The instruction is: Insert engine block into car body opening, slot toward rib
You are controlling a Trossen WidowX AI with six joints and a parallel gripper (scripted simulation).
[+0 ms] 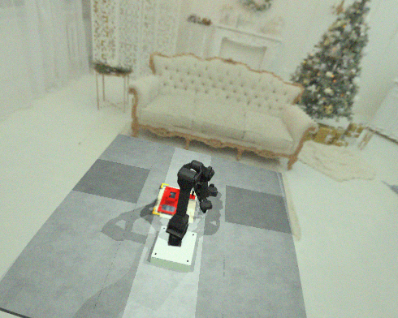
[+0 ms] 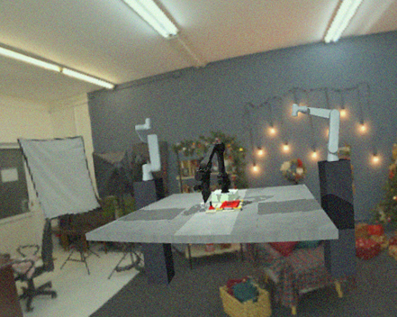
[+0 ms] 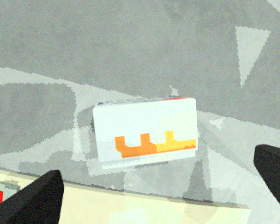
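The engine block lies 30 mm below my gripper tip, 10 mm to the right of it and 10 mm ahead of it.
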